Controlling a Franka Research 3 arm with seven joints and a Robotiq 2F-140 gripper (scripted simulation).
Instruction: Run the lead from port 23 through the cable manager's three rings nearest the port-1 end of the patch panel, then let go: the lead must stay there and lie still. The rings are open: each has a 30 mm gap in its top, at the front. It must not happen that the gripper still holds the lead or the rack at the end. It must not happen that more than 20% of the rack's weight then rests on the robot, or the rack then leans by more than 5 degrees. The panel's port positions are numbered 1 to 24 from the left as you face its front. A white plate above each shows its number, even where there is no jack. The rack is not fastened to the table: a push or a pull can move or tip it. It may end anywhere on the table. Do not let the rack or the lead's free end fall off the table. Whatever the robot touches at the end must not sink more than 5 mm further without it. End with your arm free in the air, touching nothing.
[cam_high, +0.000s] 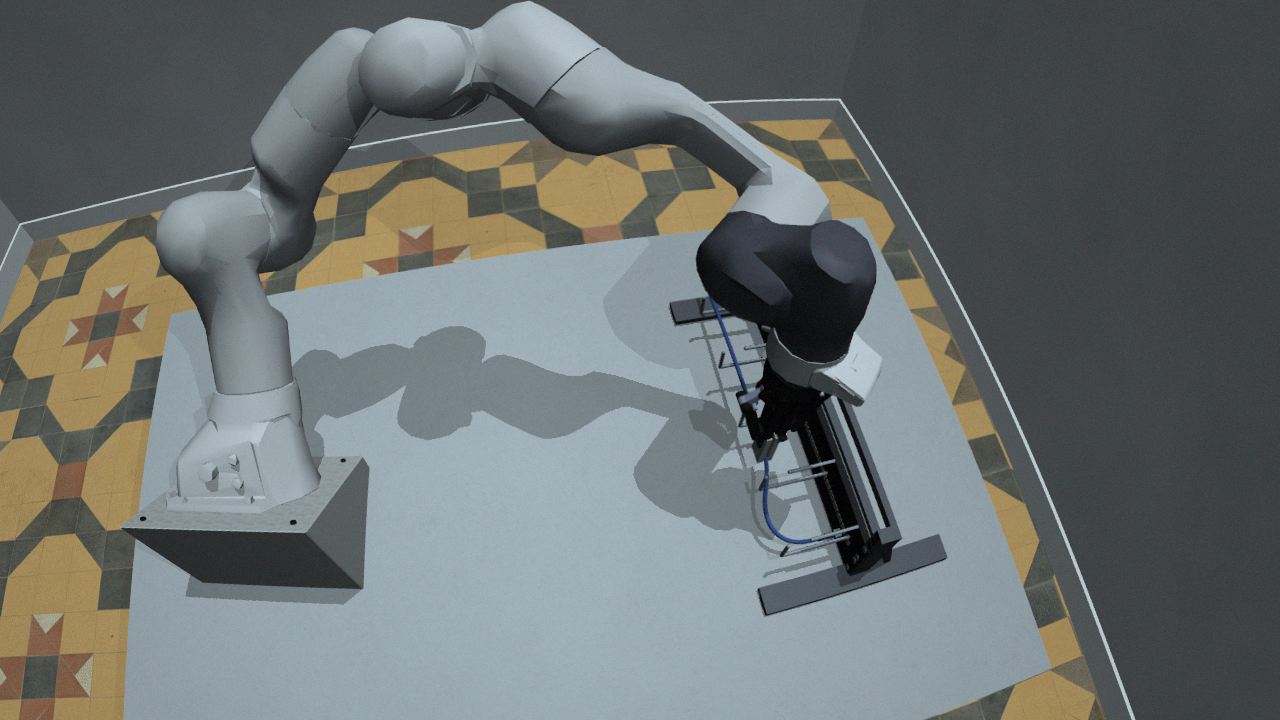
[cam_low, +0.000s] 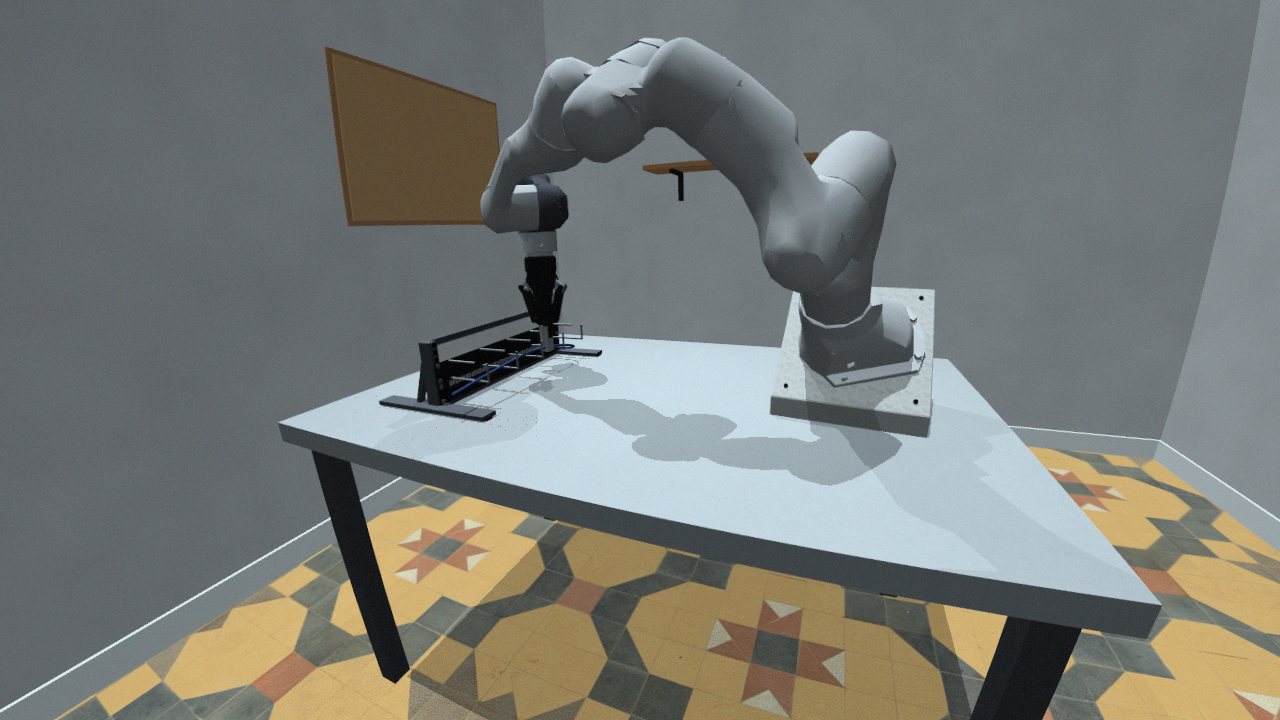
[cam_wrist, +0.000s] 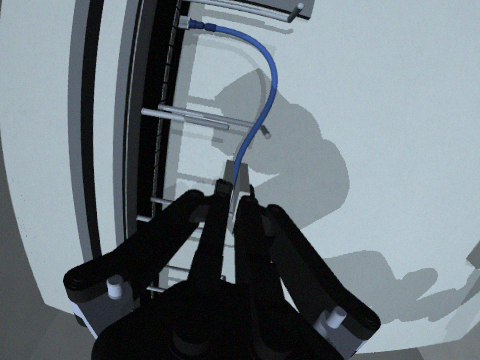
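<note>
Right now my hand is 100 mm short of the rack, 50 mm to the right of it and 20 mm above it.
</note>
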